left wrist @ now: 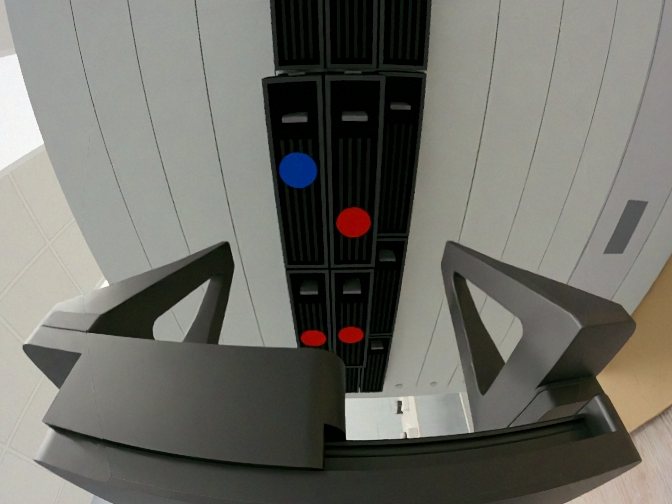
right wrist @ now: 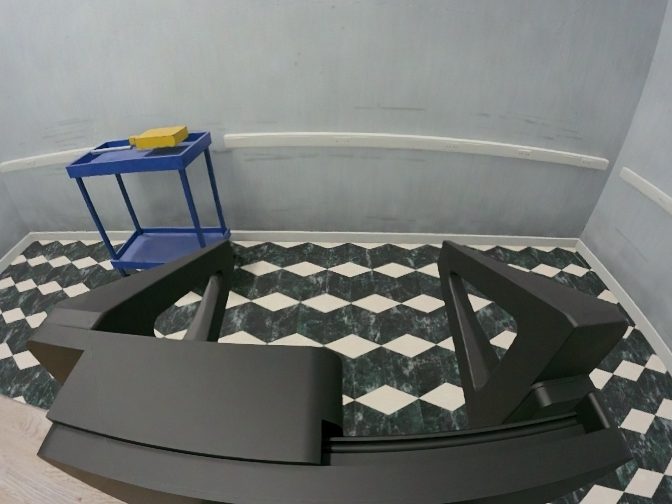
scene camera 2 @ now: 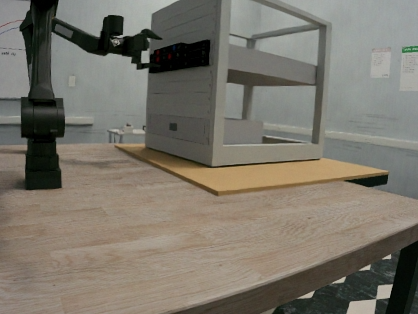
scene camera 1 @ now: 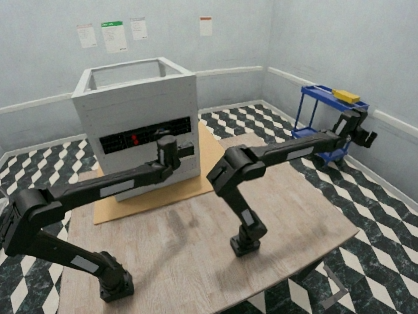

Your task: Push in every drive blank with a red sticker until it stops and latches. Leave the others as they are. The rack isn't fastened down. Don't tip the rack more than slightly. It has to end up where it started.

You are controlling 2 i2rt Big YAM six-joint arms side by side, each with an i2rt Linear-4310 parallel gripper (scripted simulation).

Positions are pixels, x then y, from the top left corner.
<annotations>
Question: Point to a grey rack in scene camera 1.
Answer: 103,112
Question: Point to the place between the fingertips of my left gripper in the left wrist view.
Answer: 337,253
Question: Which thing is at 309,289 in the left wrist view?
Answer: A drive blank.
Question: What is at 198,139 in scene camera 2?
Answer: A grey rack.
</annotations>
